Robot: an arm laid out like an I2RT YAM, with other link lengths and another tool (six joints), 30 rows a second.
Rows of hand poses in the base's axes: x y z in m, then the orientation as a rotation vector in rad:
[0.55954, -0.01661, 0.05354, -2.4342, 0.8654, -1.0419]
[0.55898, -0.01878, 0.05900, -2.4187, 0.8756, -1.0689]
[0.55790, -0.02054, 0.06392, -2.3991, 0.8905, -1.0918]
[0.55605, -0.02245, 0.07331, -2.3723, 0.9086, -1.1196]
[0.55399, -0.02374, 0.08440, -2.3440, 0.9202, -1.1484]
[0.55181, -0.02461, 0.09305, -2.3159, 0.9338, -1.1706]
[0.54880, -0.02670, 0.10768, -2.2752, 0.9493, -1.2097]
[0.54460, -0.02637, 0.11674, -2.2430, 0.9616, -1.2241]
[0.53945, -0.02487, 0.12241, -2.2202, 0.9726, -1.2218]
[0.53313, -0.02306, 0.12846, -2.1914, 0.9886, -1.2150]
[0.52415, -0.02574, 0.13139, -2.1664, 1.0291, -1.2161]
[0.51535, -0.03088, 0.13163, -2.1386, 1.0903, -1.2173]
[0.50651, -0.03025, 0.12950, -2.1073, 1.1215, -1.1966]
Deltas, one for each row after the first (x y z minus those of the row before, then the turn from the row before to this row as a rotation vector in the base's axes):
[-0.00056, -0.00217, 0.00546, -0.0012, -0.0192, -0.0129]
[-0.00108, -0.00176, 0.00492, 0.0040, -0.0181, -0.0150]
[-0.00185, -0.00191, 0.00939, 0.0067, -0.0235, -0.0183]
[-0.00206, -0.00129, 0.01109, 0.0066, -0.0261, -0.0141]
[-0.00218, -0.00087, 0.00865, 0.0097, -0.0223, -0.0140]
[-0.00301, -0.00209, 0.01463, 0.0094, -0.0365, -0.0198]
[-0.00420, 0.00033, 0.00906, 0.0161, -0.0213, -0.0110]
[-0.00515, 0.00150, 0.00567, 0.0185, -0.0090, -0.0056]
[-0.00632, 0.00181, 0.00605, 0.0256, -0.0091, -0.0076]
[-0.00898, -0.00268, 0.00293, 0.0198, -0.0035, -0.0282]
[-0.00880, -0.00514, 0.00024, 0.0221, 0.0012, -0.0434]
[-0.00884, 0.00063, -0.00213, 0.0352, -0.0005, -0.0152]

